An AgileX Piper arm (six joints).
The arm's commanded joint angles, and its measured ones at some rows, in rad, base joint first. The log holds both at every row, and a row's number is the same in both.
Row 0, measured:
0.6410, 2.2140, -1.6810, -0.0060, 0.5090, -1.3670
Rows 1 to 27, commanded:
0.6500, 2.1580, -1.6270, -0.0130, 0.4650, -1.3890
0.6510, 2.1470, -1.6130, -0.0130, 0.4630, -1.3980
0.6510, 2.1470, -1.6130, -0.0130, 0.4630, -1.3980
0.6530, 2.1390, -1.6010, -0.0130, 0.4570, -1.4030
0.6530, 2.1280, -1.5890, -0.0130, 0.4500, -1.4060
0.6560, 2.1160, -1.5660, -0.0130, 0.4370, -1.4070
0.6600, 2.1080, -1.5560, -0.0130, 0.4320, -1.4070
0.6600, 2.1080, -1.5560, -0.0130, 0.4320, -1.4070
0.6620, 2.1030, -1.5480, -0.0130, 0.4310, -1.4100
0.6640, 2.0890, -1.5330, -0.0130, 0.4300, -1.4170
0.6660, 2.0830, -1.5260, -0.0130, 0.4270, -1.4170
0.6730, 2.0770, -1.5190, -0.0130, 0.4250, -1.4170
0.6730, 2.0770, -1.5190, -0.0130, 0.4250, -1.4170
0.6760, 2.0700, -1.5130, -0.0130, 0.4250, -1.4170
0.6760, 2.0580, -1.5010, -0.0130, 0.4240, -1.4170
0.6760, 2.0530, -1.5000, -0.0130, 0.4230, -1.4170
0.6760, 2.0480, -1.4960, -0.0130, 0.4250, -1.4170
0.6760, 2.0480, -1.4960, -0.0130, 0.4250, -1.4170
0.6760, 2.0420, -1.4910, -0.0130, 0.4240, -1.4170
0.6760, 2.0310, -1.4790, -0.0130, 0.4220, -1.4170
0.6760, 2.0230, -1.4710, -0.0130, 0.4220, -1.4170
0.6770, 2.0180, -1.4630, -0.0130, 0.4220, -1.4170
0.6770, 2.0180, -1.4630, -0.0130, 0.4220, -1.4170
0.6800, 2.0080, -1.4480, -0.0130, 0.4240, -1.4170
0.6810, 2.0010, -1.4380, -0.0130, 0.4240, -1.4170
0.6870, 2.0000, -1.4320, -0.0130, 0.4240, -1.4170
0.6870, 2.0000, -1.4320, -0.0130, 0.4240, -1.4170
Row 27, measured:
0.6820, 2.0290, -1.4510, 0.0000, 0.4410, -1.4210
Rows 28 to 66, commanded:
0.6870, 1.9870, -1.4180, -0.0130, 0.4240, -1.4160
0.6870, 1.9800, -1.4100, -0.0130, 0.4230, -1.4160
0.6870, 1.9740, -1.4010, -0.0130, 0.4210, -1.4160
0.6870, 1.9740, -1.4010, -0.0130, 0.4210, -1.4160
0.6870, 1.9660, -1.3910, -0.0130, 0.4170, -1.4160
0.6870, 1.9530, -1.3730, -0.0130, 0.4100, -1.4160
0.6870, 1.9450, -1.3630, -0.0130, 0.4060, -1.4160
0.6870, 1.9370, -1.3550, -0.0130, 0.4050, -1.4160
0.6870, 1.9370, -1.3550, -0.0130, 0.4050, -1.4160
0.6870, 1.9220, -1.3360, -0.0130, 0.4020, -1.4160
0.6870, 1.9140, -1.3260, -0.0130, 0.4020, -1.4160
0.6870, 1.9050, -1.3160, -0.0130, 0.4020, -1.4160
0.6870, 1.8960, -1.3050, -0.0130, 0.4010, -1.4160
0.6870, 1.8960, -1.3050, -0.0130, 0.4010, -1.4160
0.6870, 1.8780, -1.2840, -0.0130, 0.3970, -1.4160
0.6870, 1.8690, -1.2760, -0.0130, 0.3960, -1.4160
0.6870, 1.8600, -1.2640, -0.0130, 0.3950, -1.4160
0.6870, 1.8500, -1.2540, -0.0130, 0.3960, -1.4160
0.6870, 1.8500, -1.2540, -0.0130, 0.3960, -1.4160
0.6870, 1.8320, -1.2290, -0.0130, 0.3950, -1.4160
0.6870, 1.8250, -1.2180, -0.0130, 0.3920, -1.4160
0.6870, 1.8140, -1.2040, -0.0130, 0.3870, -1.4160
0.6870, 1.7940, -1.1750, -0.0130, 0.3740, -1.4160
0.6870, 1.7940, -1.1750, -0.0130, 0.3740, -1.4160
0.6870, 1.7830, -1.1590, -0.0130, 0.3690, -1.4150
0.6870, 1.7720, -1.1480, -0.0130, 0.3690, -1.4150
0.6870, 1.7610, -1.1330, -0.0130, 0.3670, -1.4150
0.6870, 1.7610, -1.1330, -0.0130, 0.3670, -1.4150
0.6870, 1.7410, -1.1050, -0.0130, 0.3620, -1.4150
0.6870, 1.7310, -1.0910, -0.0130, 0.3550, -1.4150
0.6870, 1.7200, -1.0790, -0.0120, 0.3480, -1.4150
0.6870, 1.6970, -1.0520, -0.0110, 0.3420, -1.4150
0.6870, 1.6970, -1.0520, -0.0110, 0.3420, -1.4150
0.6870, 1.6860, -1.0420, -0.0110, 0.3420, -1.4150
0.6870, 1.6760, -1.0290, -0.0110, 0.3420, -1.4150
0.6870, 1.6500, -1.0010, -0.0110, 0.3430, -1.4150
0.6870, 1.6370, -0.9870, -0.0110, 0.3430, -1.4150
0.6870, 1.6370, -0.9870, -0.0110, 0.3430, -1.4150
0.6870, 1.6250, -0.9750, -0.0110, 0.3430, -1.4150
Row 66, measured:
0.6940, 1.6720, -1.0040, 0.0000, 0.3760, -1.4210
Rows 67 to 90, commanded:
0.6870, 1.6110, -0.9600, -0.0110, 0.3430, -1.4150
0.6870, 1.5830, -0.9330, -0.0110, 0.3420, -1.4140
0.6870, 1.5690, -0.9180, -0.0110, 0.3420, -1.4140
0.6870, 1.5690, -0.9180, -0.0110, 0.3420, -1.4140
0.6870, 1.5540, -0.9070, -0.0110, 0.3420, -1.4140
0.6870, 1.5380, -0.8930, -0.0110, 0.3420, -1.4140
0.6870, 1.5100, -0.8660, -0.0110, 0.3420, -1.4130
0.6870, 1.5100, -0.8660, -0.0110, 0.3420, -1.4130
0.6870, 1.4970, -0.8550, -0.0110, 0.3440, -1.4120
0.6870, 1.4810, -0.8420, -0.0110, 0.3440, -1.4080
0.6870, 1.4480, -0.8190, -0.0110, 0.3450, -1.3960
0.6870, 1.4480, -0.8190, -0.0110, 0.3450, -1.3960
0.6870, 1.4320, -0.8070, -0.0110, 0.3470, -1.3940
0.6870, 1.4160, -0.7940, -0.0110, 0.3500, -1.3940
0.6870, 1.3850, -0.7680, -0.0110, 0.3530, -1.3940
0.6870, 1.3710, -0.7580, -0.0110, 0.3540, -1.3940
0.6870, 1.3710, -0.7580, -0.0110, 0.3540, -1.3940
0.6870, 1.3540, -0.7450, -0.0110, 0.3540, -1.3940
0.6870, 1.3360, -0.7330, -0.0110, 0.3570, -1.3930
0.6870, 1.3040, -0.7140, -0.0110, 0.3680, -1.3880
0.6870, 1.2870, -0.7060, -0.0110, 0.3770, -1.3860
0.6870, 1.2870, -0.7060, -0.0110, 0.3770, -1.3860
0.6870, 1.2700, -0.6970, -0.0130, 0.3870, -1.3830
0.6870, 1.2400, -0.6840, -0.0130, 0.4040, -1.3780
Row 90, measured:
0.6900, 1.2900, -0.7000, -0.0060, 0.4070, -1.3940
